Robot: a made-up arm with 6 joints.
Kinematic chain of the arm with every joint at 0, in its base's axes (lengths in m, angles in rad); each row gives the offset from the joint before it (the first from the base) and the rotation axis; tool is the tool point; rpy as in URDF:
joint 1: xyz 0 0 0.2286 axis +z
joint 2: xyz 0 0 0 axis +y
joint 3: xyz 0.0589 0 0.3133 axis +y
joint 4: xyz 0.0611 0 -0.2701 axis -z
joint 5: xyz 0 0 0 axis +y
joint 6: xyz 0.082 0 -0.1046 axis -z
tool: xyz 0 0 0 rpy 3.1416 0 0
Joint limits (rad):
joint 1: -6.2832..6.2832
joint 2: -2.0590..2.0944
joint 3: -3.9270..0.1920
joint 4: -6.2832..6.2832
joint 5: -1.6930..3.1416
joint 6: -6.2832..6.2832
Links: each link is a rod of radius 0.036 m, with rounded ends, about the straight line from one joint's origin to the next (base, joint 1, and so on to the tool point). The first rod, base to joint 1, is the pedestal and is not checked.
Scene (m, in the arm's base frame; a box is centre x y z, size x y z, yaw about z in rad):
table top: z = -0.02
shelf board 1: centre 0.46 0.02 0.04 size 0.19 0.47 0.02 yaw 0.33
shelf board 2: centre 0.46 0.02 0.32 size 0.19 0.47 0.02 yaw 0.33
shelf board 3: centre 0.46 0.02 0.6 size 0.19 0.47 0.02 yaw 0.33
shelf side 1: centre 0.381 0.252 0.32 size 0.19 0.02 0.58 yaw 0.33
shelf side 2: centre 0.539 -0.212 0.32 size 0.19 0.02 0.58 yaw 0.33
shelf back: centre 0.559 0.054 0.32 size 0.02 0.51 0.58 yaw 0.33
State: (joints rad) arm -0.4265 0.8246 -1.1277 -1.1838 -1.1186 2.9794
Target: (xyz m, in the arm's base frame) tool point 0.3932 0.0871 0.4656
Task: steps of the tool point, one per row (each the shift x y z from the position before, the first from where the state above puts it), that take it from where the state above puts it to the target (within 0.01 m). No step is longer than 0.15 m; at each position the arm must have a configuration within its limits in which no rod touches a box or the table.
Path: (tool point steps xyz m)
1: -0.0722 -0.0348 -0.0065
2: -0.0731 -0.0150 0.0065
3: 0.0037 0.0452 0.1004
4: -0.0303 0.0560 0.0914
5: -0.0634 0.0525 0.0739
6: 0.0883 0.0212 0.0034
7: 0.0831 0.0375 -0.0034

